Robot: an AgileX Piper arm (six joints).
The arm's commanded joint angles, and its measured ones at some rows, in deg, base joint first. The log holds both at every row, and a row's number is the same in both.
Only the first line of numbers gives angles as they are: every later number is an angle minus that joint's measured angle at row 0.
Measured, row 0:
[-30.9, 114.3, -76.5, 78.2, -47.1, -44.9]
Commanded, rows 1 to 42:
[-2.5, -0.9, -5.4, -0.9, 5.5, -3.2]
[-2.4, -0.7, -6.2, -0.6, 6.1, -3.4]
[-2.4, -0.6, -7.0, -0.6, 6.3, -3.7]
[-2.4, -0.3, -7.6, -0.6, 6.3, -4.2]
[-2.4, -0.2, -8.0, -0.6, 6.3, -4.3]
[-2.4, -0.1, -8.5, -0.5, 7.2, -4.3]
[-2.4, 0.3, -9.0, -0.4, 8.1, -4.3]
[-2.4, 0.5, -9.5, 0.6, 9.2, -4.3]
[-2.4, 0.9, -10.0, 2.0, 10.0, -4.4]
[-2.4, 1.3, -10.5, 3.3, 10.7, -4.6]
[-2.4, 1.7, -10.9, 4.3, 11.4, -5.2]
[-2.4, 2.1, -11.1, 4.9, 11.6, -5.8]
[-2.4, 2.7, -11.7, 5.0, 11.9, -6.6]
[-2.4, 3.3, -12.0, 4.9, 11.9, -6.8]
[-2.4, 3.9, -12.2, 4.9, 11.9, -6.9]
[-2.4, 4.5, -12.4, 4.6, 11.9, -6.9]
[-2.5, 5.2, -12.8, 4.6, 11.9, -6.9]
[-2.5, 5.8, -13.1, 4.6, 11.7, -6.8]
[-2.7, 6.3, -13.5, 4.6, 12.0, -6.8]
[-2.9, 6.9, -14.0, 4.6, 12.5, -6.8]
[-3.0, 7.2, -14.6, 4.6, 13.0, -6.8]
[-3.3, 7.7, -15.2, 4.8, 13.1, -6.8]
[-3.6, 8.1, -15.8, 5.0, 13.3, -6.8]
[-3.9, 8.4, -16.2, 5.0, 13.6, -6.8]
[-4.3, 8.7, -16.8, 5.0, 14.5, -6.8]
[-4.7, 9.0, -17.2, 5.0, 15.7, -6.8]
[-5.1, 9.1, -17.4, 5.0, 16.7, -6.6]
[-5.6, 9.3, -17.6, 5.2, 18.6, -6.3]
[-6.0, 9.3, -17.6, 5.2, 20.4, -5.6]
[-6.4, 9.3, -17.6, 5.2, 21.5, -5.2]
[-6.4, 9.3, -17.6, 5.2, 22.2, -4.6]
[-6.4, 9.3, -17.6, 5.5, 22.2, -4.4]
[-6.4, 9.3, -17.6, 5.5, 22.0, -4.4]
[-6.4, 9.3, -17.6, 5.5, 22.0, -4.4]
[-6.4, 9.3, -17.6, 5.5, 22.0, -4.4]
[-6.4, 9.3, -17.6, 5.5, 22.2, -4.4]
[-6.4, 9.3, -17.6, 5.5, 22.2, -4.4]
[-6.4, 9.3, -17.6, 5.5, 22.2, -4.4]
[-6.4, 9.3, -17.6, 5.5, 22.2, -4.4]
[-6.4, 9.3, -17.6, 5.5, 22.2, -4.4]
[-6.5, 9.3, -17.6, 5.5, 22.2, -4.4]
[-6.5, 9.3, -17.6, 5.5, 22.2, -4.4]
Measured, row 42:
[-6.1, 10.1, -17.1, 5.5, 22.4, -4.3]
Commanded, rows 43 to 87:
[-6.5, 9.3, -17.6, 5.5, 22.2, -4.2]
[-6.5, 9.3, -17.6, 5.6, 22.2, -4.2]
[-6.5, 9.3, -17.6, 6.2, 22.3, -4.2]
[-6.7, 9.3, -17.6, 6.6, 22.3, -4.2]
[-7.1, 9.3, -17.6, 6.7, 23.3, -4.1]
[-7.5, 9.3, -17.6, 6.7, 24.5, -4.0]
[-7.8, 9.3, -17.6, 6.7, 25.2, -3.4]
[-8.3, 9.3, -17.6, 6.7, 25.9, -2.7]
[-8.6, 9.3, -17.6, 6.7, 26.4, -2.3]
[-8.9, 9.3, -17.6, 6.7, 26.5, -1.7]
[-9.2, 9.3, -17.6, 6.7, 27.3, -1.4]
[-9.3, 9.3, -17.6, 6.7, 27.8, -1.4]
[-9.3, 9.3, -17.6, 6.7, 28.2, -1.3]
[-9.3, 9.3, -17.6, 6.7, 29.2, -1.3]
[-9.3, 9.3, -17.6, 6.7, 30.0, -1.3]
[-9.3, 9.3, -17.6, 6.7, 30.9, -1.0]
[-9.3, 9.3, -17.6, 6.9, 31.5, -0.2]
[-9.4, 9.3, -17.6, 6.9, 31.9, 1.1]
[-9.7, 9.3, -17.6, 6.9, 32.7, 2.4]
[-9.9, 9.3, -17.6, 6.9, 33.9, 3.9]
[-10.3, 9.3, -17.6, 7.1, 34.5, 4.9]
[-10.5, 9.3, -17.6, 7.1, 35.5, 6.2]
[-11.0, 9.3, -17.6, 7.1, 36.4, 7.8]
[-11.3, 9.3, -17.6, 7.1, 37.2, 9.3]
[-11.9, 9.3, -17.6, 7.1, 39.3, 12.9]
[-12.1, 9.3, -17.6, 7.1, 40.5, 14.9]
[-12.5, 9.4, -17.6, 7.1, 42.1, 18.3]
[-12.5, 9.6, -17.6, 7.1, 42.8, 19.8]
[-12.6, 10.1, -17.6, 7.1, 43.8, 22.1]
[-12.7, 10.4, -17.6, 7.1, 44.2, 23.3]
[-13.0, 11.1, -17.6, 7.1, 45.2, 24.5]
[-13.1, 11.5, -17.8, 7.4, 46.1, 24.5]
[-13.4, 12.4, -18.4, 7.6, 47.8, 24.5]
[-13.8, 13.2, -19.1, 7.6, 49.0, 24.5]
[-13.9, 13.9, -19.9, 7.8, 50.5, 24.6]
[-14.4, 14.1, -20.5, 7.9, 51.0, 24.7]
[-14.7, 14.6, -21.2, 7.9, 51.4, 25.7]
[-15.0, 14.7, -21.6, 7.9, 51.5, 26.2]
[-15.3, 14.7, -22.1, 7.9, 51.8, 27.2]
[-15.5, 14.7, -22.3, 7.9, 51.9, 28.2]
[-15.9, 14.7, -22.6, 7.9, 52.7, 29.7]
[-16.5, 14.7, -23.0, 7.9, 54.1, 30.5]
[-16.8, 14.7, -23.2, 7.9, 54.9, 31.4]
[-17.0, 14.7, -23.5, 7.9, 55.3, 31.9]
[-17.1, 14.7, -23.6, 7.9, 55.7, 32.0]
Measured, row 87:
[-16.0, 15.2, -22.3, 7.2, 53.2, 30.3]
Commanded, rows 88 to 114:
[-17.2, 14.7, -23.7, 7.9, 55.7, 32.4]
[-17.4, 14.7, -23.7, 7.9, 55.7, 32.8]
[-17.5, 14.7, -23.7, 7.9, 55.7, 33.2]
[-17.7, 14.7, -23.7, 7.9, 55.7, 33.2]
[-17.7, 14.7, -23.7, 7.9, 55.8, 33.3]
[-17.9, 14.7, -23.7, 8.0, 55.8, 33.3]
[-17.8, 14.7, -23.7, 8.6, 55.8, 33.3]
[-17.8, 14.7, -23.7, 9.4, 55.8, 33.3]
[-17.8, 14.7, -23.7, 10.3, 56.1, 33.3]
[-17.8, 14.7, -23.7, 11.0, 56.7, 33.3]
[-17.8, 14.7, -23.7, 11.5, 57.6, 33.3]
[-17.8, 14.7, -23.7, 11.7, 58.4, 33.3]
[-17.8, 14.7, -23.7, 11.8, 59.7, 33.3]
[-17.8, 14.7, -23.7, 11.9, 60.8, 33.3]
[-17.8, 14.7, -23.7, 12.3, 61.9, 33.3]
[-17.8, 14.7, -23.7, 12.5, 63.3, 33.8]
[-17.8, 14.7, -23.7, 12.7, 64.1, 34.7]
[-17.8, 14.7, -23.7, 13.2, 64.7, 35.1]
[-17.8, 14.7, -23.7, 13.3, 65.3, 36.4]
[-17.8, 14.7, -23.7, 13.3, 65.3, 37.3]
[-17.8, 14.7, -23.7, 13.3, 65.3, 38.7]
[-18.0, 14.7, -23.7, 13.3, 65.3, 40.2]
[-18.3, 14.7, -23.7, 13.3, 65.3, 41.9]
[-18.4, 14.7, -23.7, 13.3, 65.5, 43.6]
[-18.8, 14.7, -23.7, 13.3, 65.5, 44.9]
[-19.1, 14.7, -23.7, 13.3, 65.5, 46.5]
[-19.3, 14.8, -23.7, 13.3, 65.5, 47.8]
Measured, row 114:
[-18.0, 15.2, -23.1, 11.7, 64.1, 42.3]
